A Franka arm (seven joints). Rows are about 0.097 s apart.
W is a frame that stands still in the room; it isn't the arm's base.
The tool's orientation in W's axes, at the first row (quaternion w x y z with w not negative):
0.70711 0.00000 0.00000 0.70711
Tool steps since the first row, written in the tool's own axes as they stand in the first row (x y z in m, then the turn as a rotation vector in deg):
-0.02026 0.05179 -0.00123 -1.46 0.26 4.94
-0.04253 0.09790 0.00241 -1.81 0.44 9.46
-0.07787 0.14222 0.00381 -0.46 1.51 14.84
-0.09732 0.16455 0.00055 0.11 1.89 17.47
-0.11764 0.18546 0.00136 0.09 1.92 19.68
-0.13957 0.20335 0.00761 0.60 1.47 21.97
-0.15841 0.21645 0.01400 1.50 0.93 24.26
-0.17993 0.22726 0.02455 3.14 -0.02 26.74
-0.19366 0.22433 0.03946 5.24 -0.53 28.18
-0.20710 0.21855 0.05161 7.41 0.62 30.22
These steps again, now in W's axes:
-0.05179 -0.02026 -0.00123 -0.26 -1.46 4.94
-0.09790 -0.04253 0.00241 -0.44 -1.81 9.46
-0.14222 -0.07787 0.00381 -1.51 -0.46 14.84
-0.16455 -0.09732 0.00055 -1.89 0.11 17.47
-0.18546 -0.11764 0.00136 -1.92 0.09 19.68
-0.20335 -0.13957 0.00761 -1.47 0.60 21.97
-0.21645 -0.15841 0.01400 -0.93 1.50 24.26
-0.22726 -0.17993 0.02455 0.02 3.14 26.74
-0.22433 -0.19366 0.03946 0.53 5.24 28.18
-0.21855 -0.20710 0.05161 -0.62 7.41 30.22

